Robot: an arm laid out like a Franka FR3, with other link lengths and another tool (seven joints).
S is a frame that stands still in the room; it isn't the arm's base.
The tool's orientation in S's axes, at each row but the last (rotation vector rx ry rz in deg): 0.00 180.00 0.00; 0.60 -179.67 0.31; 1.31 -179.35 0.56; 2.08 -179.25 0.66; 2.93 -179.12 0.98; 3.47 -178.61 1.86; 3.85 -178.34 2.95; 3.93 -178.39 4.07; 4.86 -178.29 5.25; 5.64 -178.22 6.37; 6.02 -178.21 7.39
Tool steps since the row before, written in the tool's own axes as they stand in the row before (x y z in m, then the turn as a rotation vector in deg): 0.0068 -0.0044 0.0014 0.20 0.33 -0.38; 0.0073 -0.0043 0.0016 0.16 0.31 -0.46; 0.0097 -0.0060 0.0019 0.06 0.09 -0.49; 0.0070 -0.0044 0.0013 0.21 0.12 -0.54; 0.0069 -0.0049 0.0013 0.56 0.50 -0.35; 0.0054 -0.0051 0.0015 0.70 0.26 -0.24; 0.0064 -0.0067 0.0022 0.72 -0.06 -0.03; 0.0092 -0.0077 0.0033 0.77 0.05 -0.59; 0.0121 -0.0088 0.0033 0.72 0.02 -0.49; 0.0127 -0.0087 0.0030 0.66 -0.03 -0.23; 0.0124 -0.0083 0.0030 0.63 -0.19 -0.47
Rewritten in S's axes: -0.0068 -0.0044 -0.0014 -0.20 0.33 0.38; -0.0073 -0.0044 -0.0015 -0.16 0.31 0.46; -0.0096 -0.0062 -0.0018 -0.06 0.09 0.49; -0.0069 -0.0046 -0.0012 -0.21 0.12 0.54; -0.0068 -0.0051 -0.0011 -0.57 0.49 0.35; -0.0052 -0.0053 -0.0013 -0.70 0.24 0.25; -0.0062 -0.0070 -0.0018 -0.72 -0.09 0.05; -0.0089 -0.0082 -0.0027 -0.76 0.04 0.61; -0.0117 -0.0096 -0.0024 -0.71 0.01 0.51; -0.0122 -0.0097 -0.0020 -0.65 -0.05 0.25; -0.0119 -0.0093 -0.0019 -0.60 -0.19 0.50
